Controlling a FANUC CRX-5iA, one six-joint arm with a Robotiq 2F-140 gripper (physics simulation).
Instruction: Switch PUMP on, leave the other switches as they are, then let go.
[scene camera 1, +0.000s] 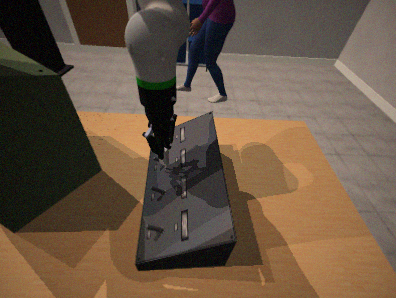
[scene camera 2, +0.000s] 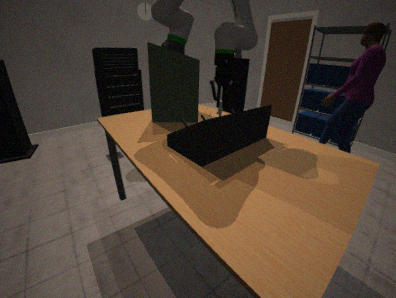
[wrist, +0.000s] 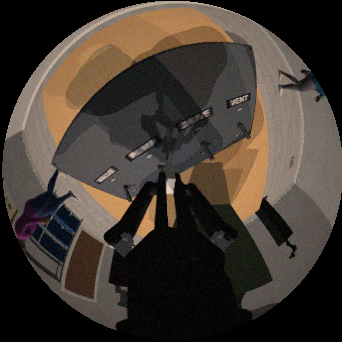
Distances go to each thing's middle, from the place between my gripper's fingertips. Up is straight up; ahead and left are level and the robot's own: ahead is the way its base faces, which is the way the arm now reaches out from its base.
Now: hand 8 cm short of the dark sloped switch panel (scene camera 1: 197, 229), 4 cm above it and 2 cm to the left of it.
